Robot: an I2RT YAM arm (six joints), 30 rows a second.
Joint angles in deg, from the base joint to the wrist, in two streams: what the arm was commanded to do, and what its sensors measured. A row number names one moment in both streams.
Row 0, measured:
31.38, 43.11, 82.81, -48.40, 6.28, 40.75
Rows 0 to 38, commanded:
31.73, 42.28, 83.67, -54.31, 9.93, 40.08
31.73, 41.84, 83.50, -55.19, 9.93, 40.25
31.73, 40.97, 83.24, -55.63, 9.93, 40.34
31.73, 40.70, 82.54, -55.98, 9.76, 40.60
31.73, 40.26, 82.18, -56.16, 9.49, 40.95
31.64, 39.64, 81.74, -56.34, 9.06, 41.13
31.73, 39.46, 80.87, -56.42, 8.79, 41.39
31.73, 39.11, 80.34, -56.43, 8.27, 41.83
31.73, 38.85, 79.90, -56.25, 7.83, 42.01
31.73, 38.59, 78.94, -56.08, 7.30, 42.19
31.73, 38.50, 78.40, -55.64, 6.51, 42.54
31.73, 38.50, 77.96, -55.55, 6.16, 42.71
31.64, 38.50, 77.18, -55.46, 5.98, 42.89
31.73, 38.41, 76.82, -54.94, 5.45, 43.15
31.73, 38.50, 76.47, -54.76, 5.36, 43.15
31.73, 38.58, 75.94, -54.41, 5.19, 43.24
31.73, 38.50, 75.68, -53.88, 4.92, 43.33
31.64, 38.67, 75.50, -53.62, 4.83, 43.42
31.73, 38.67, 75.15, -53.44, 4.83, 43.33
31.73, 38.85, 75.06, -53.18, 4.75, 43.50
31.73, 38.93, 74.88, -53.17, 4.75, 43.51
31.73, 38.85, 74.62, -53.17, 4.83, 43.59
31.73, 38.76, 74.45, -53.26, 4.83, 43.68
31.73, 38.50, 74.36, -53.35, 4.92, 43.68
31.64, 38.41, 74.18, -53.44, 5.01, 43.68
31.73, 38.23, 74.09, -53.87, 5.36, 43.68
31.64, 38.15, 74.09, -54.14, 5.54, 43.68
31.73, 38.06, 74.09, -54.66, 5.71, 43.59
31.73, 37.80, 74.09, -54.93, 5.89, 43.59
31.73, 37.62, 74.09, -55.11, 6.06, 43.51
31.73, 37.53, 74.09, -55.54, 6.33, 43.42
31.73, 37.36, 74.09, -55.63, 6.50, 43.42
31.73, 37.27, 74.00, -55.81, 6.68, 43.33
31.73, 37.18, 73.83, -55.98, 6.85, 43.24
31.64, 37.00, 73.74, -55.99, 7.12, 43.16
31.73, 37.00, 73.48, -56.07, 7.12, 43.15
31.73, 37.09, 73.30, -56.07, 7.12, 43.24
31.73, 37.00, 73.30, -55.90, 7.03, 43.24
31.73, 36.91, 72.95, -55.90, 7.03, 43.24
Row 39, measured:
31.40, 37.15, 73.54, -56.45, 5.89, 43.35
